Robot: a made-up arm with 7 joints.
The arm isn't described. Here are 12 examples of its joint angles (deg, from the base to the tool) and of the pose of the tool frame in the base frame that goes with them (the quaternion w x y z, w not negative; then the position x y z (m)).
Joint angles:
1: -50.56 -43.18 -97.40 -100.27 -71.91 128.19 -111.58
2: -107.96 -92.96 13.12 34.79 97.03 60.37 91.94
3: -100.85 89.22 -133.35 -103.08 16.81 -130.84 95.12
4: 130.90 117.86 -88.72 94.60 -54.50 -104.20 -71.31
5: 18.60 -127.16 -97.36 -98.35 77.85 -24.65 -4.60
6: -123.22 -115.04 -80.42 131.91 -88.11 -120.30 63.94
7: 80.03 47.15 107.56 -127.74 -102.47 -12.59 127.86
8: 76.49 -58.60 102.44 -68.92 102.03 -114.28 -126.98
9: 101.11 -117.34 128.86 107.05 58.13 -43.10 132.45
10: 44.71 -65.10 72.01 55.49 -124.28 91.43 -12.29
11: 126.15 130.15 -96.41 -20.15 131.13 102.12 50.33
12: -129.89 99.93 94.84 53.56 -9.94 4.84 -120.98
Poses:
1: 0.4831 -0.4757 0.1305 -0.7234 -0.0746 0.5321 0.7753
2: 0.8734 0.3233 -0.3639 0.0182 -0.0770 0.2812 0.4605
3: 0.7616 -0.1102 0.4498 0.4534 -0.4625 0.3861 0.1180
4: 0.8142 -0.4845 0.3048 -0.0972 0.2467 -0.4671 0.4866
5: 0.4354 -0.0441 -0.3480 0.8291 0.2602 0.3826 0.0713
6: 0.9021 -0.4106 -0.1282 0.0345 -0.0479 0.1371 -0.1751
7: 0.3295 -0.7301 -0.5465 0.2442 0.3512 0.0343 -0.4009
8: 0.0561 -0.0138 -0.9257 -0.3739 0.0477 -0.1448 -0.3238
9: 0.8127 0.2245 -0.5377 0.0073 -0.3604 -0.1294 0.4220
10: 0.3619 -0.3500 -0.4935 -0.7092 -0.2275 -0.2750 0.0893
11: 0.3141 0.5406 0.4121 -0.6627 0.3176 0.0046 -0.1063
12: 0.8963 0.0981 0.4232 0.0893 0.0658 -0.5468 0.0875
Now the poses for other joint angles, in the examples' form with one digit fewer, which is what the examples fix.
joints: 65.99 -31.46 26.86 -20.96 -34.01 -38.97 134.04
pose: 0.510 -0.287 0.795 0.160 0.299 0.459 0.018
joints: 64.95 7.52 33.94 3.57 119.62 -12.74 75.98
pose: 0.282 -0.619 -0.215 -0.701 0.510 -0.218 0.390
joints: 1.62 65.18 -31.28 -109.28 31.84 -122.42 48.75
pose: 0.050 -0.540 0.273 0.794 0.118 0.050 0.040
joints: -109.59 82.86 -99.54 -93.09 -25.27 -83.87 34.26
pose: 0.927 0.254 0.112 0.252 -0.350 0.250 -0.163
